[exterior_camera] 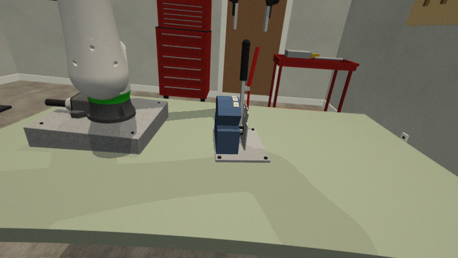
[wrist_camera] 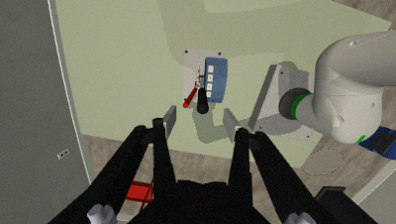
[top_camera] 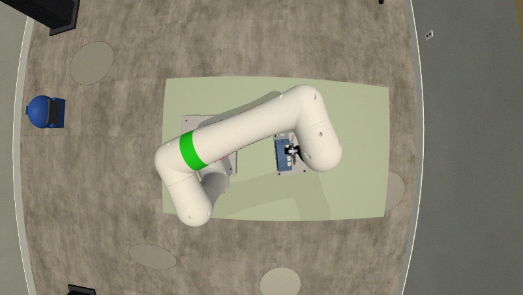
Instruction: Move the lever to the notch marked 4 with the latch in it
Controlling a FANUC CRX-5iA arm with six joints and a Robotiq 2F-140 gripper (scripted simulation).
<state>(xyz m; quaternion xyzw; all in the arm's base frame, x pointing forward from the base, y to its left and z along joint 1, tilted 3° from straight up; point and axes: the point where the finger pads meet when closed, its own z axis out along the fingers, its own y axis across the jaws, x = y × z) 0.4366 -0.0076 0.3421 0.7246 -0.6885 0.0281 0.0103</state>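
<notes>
The red bar is 20 mm ahead of my hand, 10 mm to the right of it and 200 mm below it.
</notes>
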